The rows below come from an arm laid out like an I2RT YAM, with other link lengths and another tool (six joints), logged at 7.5 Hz.
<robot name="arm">
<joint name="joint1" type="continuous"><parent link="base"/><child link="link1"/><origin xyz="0 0 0.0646"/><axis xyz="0 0 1"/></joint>
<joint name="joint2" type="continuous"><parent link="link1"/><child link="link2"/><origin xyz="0.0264 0.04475 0.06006" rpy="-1.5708 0 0"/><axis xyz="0 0 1"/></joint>
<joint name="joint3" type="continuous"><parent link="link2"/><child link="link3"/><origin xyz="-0.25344 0 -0.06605" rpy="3.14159 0 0"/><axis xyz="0 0 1"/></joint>
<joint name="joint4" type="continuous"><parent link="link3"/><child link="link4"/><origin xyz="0.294 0.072 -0.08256"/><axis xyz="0 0 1"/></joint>
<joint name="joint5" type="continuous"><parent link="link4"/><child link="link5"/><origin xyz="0.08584 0.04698 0.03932" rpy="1.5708 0 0"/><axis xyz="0 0 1"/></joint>
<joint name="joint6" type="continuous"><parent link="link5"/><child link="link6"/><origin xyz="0.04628 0 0.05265" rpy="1.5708 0 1.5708"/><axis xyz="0 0 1"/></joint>
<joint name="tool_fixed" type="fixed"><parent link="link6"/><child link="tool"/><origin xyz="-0.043 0.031 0.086" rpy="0 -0.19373 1.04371"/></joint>
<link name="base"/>
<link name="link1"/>
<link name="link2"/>
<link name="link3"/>
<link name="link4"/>
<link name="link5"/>
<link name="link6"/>
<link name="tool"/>
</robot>
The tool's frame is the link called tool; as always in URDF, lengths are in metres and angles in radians. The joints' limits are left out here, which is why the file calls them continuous.
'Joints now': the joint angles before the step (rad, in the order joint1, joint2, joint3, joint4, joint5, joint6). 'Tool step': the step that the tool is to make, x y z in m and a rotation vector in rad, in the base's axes. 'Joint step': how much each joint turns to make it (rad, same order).
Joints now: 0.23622, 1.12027, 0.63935, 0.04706, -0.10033, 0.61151
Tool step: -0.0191, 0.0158, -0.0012, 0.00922, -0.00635, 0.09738
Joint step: 0.03103, -0.03531, -0.03208, 0.00243, -0.06336, -0.02123
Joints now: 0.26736, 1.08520, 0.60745, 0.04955, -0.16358, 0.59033
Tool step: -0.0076, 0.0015, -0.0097, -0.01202, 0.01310, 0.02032
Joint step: 0.00612, -0.01124, -0.02712, -0.00222, -0.00944, -0.01353
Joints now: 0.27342, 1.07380, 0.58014, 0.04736, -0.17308, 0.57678
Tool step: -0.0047, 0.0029, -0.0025, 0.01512, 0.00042, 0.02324
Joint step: 0.00285, -0.00594, -0.01838, 0.01698, -0.02471, 0.00456
